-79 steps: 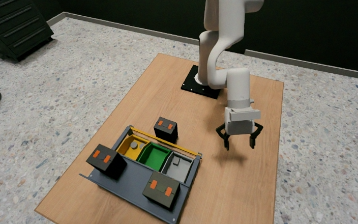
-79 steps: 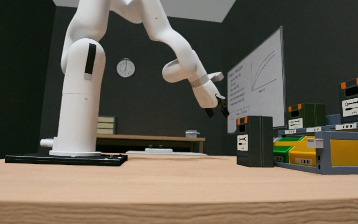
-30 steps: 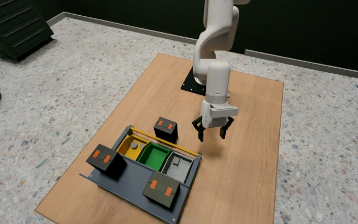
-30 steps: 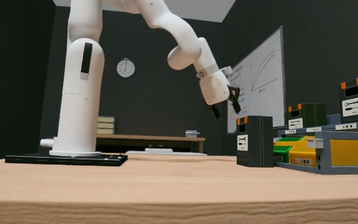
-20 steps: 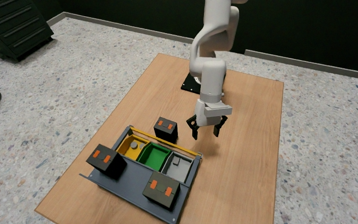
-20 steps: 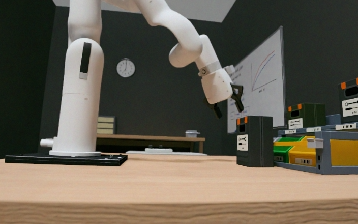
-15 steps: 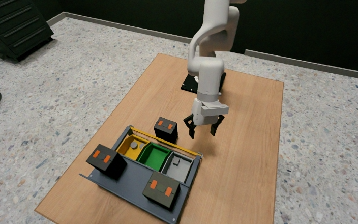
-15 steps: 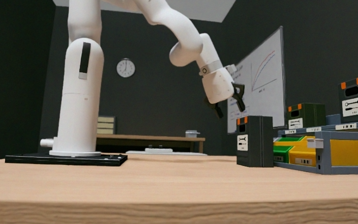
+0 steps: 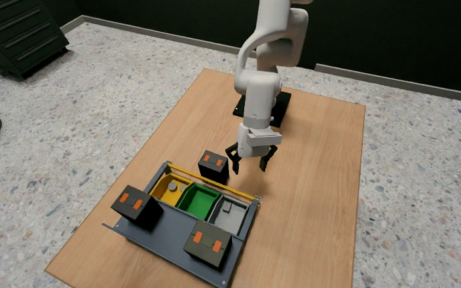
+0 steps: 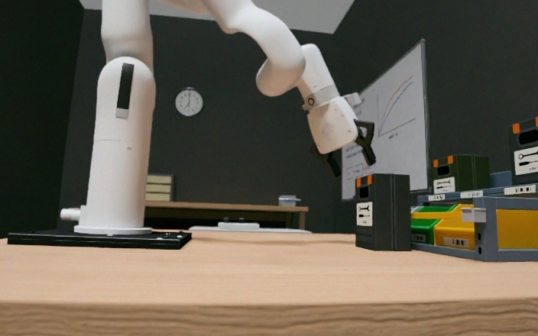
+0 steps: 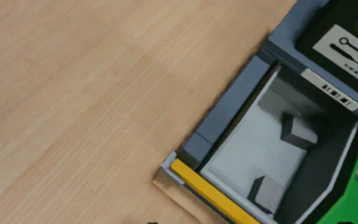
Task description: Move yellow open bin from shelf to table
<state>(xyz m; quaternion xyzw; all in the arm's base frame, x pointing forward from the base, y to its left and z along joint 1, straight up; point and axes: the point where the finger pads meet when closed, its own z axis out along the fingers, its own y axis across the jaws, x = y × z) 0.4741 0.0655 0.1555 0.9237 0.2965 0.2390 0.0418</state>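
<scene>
The dark box is 1 cm behind my hand, 14 cm to the right of it and 10 cm below it. Round my hand: thin yellow strip (4 cm ahead, 13 cm to the right, 11 cm below); then green bin (15 cm ahead, 14 cm to the right, 13 cm below); then grey bin (15 cm ahead, 3 cm to the right, 13 cm below).
</scene>
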